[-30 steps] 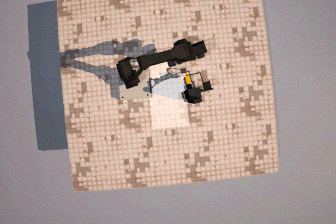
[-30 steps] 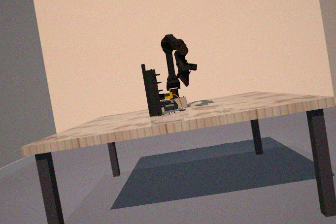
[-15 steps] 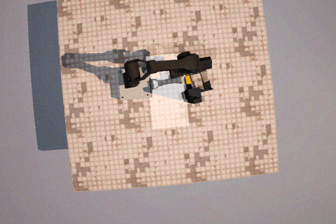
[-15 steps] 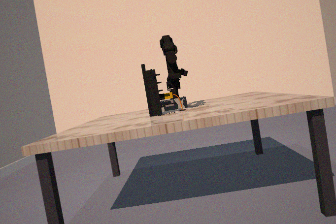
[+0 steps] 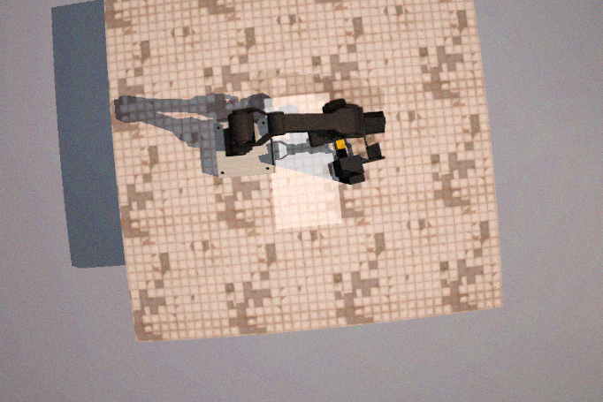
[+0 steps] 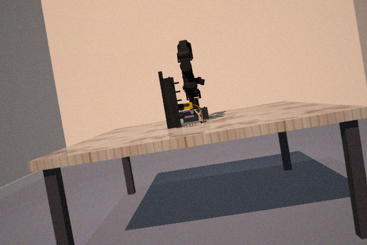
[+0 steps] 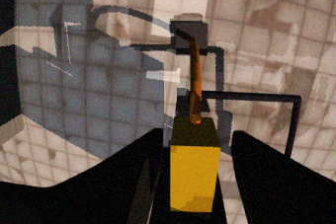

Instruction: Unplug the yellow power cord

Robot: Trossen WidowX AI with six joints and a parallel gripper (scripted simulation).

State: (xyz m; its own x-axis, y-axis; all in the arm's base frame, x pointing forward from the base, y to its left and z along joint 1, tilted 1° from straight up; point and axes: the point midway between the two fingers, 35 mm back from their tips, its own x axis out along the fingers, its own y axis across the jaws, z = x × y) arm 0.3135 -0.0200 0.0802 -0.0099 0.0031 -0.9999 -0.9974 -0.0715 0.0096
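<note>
The yellow plug is 5 cm to the right of my gripper tip, 1 cm below it and 1 cm ahead of it.
</note>
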